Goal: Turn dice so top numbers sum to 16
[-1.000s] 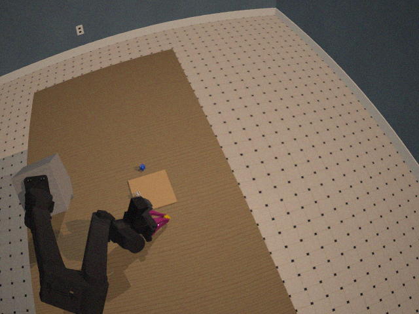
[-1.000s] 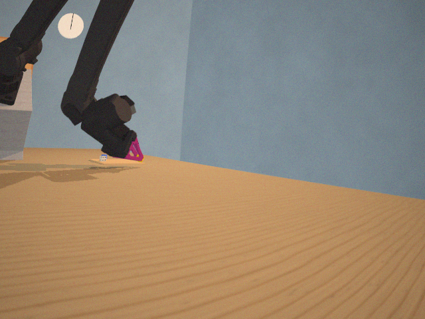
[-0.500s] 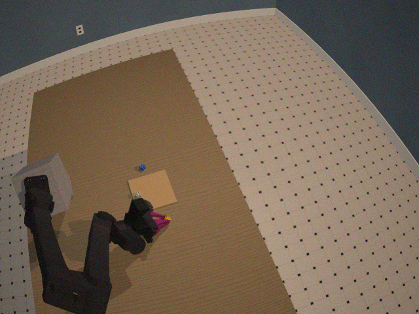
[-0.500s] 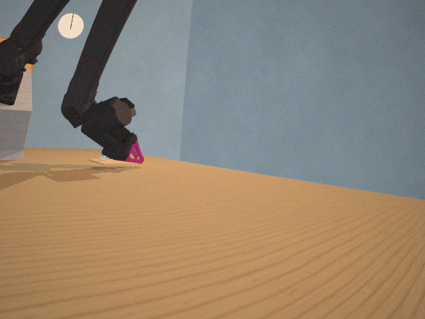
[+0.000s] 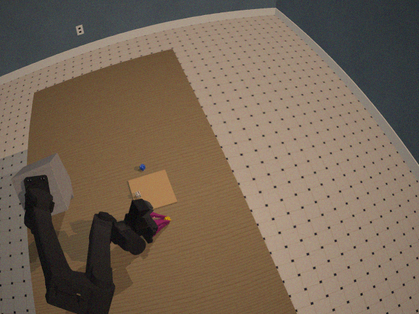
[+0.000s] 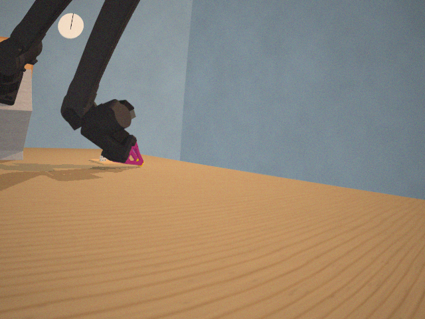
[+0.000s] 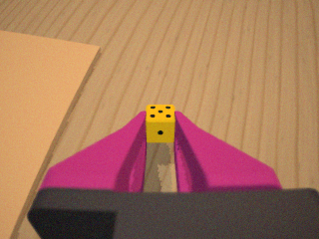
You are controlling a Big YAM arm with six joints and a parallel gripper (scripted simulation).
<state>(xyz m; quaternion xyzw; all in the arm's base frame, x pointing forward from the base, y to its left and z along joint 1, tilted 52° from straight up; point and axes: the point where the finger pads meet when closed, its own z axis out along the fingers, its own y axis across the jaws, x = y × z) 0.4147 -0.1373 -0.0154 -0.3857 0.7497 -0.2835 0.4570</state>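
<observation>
My hand is right at the yellow die. From my hand the other things lie so: mat 20 mm behind, 130 mm to the left, 10 mm below; white die 70 mm behind, 120 mm to the left; blue die 30 mm behind, 230 mm to the left, 10 mm below.
</observation>
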